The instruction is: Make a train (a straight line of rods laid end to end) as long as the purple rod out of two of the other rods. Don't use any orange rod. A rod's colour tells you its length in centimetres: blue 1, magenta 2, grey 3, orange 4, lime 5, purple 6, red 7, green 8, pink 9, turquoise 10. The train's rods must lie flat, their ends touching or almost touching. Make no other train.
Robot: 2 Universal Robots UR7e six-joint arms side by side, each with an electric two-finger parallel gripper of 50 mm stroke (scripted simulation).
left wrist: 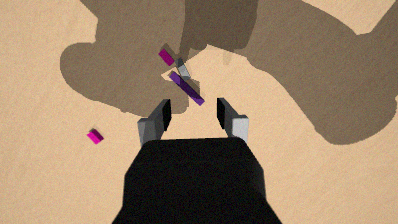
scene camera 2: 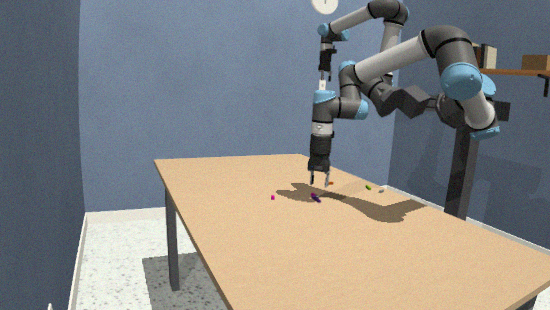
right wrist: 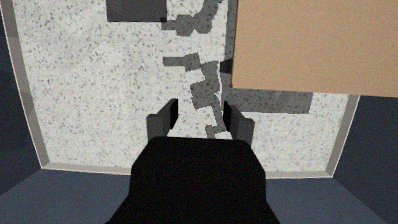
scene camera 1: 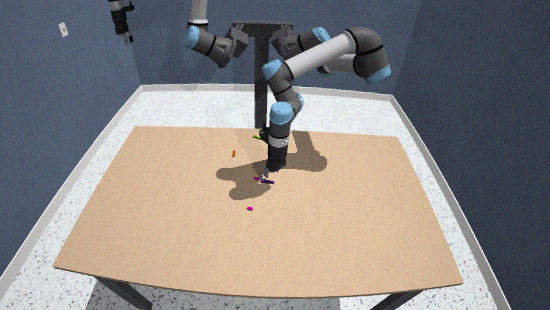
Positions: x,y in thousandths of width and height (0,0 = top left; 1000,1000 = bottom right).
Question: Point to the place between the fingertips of the left gripper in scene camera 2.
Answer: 579,598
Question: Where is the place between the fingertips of the left gripper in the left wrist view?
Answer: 486,484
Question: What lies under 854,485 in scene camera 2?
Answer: A dark post.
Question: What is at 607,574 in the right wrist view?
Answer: The right gripper.
